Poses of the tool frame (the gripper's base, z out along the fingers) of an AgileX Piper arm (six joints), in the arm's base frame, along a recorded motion.
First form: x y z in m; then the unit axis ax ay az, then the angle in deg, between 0 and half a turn.
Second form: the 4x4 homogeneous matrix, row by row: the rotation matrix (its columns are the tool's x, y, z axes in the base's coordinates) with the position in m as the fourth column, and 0 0 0 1 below. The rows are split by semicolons. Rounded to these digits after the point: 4 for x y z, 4 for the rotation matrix.
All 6 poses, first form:
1: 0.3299 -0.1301 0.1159 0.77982 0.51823 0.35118 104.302
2: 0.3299 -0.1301 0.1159 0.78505 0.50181 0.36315 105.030
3: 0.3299 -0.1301 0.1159 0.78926 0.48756 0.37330 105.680
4: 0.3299 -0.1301 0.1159 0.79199 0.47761 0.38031 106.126
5: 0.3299 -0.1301 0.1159 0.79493 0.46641 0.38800 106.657
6: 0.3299 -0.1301 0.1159 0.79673 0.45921 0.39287 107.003
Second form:
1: 0.5113 0.1637 0.8437 0.3299; 0.8442 0.0879 -0.5287 -0.1301; -0.1607 0.9826 -0.0932 0.1159; 0 0 0 1
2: 0.5168 0.1454 0.8437 0.3299; 0.8468 0.0578 -0.5287 -0.1301; -0.1256 0.9877 -0.0932 0.1159; 0 0 0 1
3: 0.5210 0.1294 0.8437 0.3299; 0.8482 0.0317 -0.5287 -0.1301; -0.0952 0.9911 -0.0932 0.1159; 0 0 0 1
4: 0.5237 0.1180 0.8437 0.3299; 0.8487 0.0137 -0.5287 -0.1301; -0.0740 0.9929 -0.0929 0.1159; 0 0 0 1
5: 0.5264 0.1053 0.8437 0.3299; 0.8488 -0.0067 -0.5287 -0.1301; -0.0500 0.9944 -0.0929 0.1159; 0 0 0 1
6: 0.5280 0.0972 0.8437 0.3299; 0.8486 -0.0199 -0.5287 -0.1301; -0.0346 0.9951 -0.0929 0.1159; 0 0 0 1
